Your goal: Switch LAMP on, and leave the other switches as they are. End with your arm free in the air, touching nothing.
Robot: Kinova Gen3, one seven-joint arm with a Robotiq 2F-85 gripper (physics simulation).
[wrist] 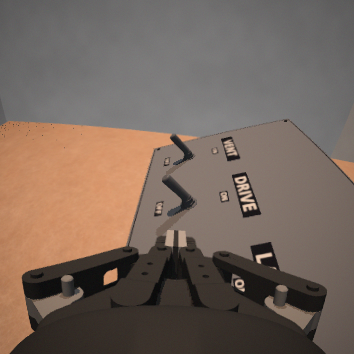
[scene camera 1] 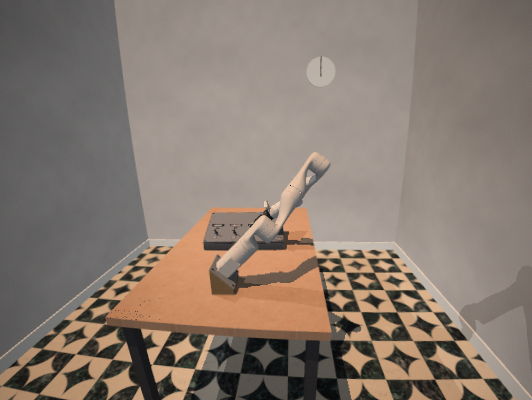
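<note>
The grey switch panel lies on the table. In the wrist view, the LAMP label shows in part, with its ON mark partly covered by the gripper. The LAMP lever is hidden, so its position cannot be told. The DRIVE lever and the VENT lever both lean toward their OFF marks. My gripper is shut and empty, low over the panel on the LAMP side of the DRIVE lever. Whether it touches anything is hidden.
The wooden table carries the panel and the arm's base. The arm rises from the base and covers the right part of the panel in the scene view. A back wall stands beyond the table.
</note>
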